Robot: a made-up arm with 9 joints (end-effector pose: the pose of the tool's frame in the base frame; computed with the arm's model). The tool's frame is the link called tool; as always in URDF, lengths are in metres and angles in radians. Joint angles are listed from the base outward.
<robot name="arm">
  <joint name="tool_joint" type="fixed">
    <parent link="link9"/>
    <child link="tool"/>
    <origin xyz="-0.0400 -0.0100 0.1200" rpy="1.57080 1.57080 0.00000"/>
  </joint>
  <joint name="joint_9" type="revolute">
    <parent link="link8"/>
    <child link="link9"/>
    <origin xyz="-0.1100 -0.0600 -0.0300" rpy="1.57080 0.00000 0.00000"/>
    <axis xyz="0 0 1"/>
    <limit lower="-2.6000" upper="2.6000"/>
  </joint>
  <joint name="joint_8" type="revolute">
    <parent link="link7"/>
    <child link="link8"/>
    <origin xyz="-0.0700 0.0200 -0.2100" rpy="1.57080 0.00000 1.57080"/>
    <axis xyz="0 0 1"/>
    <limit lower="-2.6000" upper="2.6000"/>
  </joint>
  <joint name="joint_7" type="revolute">
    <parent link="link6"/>
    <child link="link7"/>
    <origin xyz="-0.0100 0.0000 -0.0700" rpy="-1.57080 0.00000 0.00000"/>
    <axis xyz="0 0 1"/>
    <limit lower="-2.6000" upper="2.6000"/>
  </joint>
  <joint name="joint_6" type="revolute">
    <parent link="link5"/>
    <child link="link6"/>
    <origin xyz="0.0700 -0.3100 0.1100" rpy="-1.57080 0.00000 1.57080"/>
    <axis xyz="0 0 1"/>
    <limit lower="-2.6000" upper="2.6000"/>
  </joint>
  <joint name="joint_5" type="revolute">
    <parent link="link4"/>
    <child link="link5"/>
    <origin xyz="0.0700 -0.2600 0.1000" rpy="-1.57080 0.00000 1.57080"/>
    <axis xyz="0 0 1"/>
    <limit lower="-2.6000" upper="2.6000"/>
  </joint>
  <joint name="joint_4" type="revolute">
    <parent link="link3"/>
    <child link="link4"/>
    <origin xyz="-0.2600 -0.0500 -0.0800" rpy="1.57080 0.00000 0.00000"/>
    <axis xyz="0 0 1"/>
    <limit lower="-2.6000" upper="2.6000"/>
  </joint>
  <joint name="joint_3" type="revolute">
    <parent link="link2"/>
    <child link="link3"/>
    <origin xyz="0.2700 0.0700 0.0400" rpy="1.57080 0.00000 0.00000"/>
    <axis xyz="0 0 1"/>
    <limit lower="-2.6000" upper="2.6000"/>
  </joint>
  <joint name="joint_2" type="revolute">
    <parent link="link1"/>
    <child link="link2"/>
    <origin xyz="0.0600 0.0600 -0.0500" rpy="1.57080 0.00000 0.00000"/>
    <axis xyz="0 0 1"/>
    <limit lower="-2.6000" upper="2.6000"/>
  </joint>
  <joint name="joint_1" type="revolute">
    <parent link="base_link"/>
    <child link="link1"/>
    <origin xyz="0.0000 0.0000 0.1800" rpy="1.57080 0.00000 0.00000"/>
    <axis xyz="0 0 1"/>
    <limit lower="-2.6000" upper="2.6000"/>
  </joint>
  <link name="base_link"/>
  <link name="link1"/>
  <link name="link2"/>
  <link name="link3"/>
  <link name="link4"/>
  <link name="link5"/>
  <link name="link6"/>
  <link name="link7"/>
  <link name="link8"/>
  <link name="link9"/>
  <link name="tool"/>
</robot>
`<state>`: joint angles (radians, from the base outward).
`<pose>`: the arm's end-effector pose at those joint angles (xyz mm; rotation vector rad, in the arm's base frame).
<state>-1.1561 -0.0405 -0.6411 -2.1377 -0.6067 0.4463 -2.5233 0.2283 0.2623</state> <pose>233.8 281.2 286.6 1.6143 -1.9019 1.0161</pose>
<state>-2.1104 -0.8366 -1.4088 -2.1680 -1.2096 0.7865 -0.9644 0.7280 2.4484</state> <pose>-3.9 57.8 458.2 -0.0703 -2.1210 0.4203</pose>
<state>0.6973 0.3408 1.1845 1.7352 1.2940 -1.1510 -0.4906 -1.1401 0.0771</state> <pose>-132.5 -161.0 868.8 -1.4788 0.8488 1.7749</pose>
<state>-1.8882 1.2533 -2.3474 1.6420 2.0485 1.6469 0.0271 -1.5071 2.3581</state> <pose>-103.3 -321.1 351.3 -2.1693 0.6369 0.2662</pose>
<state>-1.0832 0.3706 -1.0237 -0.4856 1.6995 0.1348 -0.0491 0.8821 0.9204</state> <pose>-441.4 186.5 -238.4 2.8147 -0.0222 1.2016</pose>
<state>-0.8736 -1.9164 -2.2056 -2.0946 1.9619 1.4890 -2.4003 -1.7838 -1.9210</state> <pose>-198.7 637.3 221.8 0.0792 1.5971 -0.4579</pose>
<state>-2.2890 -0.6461 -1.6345 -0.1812 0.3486 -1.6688 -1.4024 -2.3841 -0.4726</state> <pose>-255.9 -54.8 302.9 -1.2339 -1.1196 -1.1227</pose>
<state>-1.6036 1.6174 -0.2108 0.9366 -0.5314 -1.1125 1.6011 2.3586 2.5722</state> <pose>666.3 -266.9 494.9 -1.6000 -1.4344 -0.5958</pose>
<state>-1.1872 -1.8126 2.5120 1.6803 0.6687 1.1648 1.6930 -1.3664 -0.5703</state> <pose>-63.2 572.5 175.9 -1.7050 -0.5122 1.8587</pose>
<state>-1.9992 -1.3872 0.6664 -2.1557 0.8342 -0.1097 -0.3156 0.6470 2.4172</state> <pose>77.1 630.4 40.0 1.2409 0.4703 -0.9354</pose>
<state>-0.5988 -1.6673 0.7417 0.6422 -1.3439 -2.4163 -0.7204 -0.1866 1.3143</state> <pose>352.8 912.9 -29.7 -1.1745 0.0516 -1.1612</pose>
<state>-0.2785 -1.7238 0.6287 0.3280 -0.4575 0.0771 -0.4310 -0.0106 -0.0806</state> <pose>890.4 314.6 765.1 -0.0807 0.8057 1.9869</pose>
